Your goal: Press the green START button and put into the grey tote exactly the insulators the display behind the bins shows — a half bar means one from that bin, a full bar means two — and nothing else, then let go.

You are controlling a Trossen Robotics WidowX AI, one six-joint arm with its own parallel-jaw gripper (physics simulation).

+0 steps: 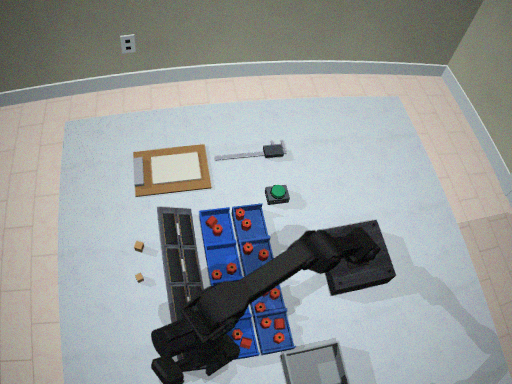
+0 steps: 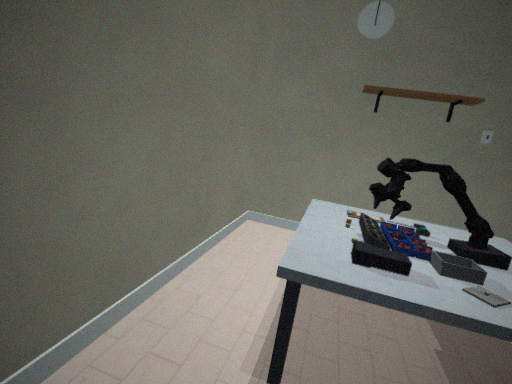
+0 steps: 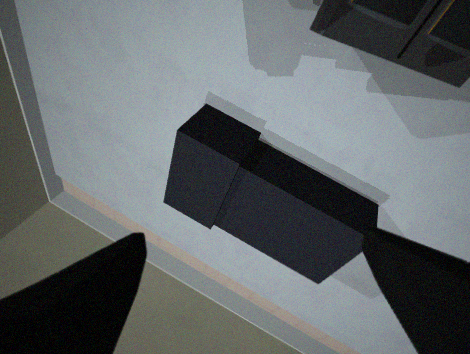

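Observation:
My gripper (image 1: pixel 194 365) (image 2: pixel 385 211) (image 3: pixel 255 241) is open and empty, high above the table near the display's near end. The green START button (image 1: pixel 278 191) (image 2: pixel 423 228) stands on a dark base beyond the bins. Blue bins (image 1: pixel 220 255) (image 2: pixel 421 254) stand in two rows and hold orange-red insulators (image 1: pixel 248 247) and red blocks (image 1: pixel 279 324); my arm hides some bins. The dark display (image 1: pixel 160 235) (image 2: pixel 369 232) stands behind them, partly hidden; its bars cannot be read. The grey tote (image 1: pixel 310 346) (image 2: pixel 462 272) stands beside the bins' near end; no insulator shows in its visible part.
A black two-part box (image 2: pixel 381 257) (image 3: pixel 290 210) stands below the gripper, near the display's end. Two small wooden cubes (image 1: pixel 139 246) (image 1: pixel 139 277) lie behind the display. A clipboard (image 1: pixel 206 175) and a caliper (image 1: pixel 273 151) lie at the far side. A flat beige plate (image 2: pixel 486 296) lies near the tote.

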